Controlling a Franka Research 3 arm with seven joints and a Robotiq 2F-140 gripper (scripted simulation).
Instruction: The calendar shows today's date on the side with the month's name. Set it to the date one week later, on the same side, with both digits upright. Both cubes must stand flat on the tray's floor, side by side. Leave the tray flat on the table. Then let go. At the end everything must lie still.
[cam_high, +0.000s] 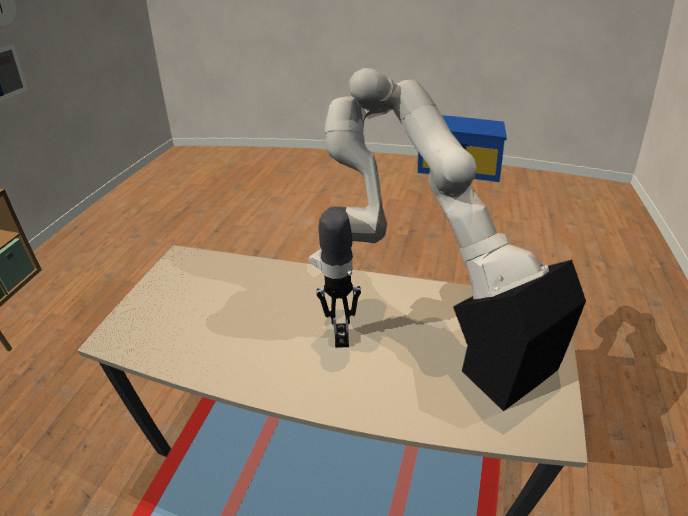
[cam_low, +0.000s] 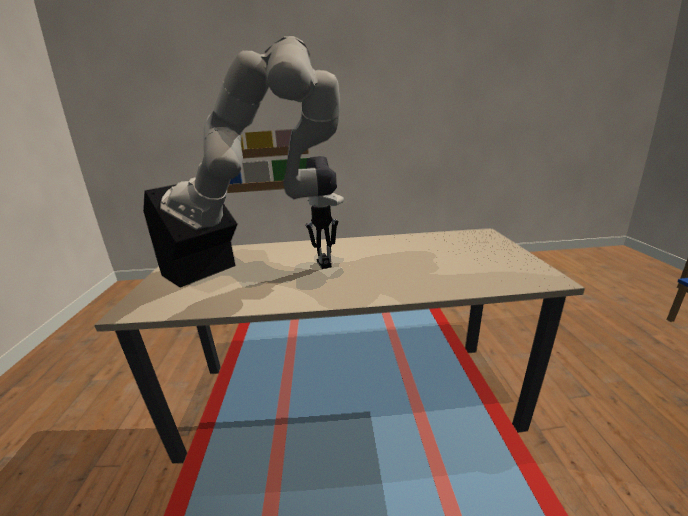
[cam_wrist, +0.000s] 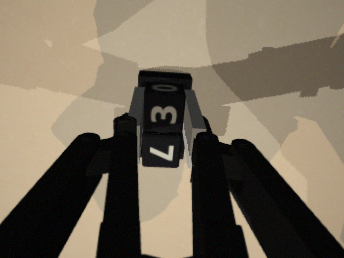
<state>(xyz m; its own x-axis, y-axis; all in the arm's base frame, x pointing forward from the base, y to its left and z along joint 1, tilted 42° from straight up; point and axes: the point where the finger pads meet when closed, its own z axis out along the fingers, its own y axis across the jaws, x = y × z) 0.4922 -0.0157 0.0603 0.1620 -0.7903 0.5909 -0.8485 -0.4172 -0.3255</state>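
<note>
Right now my hand is 4 cm above the black tray and 2 cm to the right of it.
</note>
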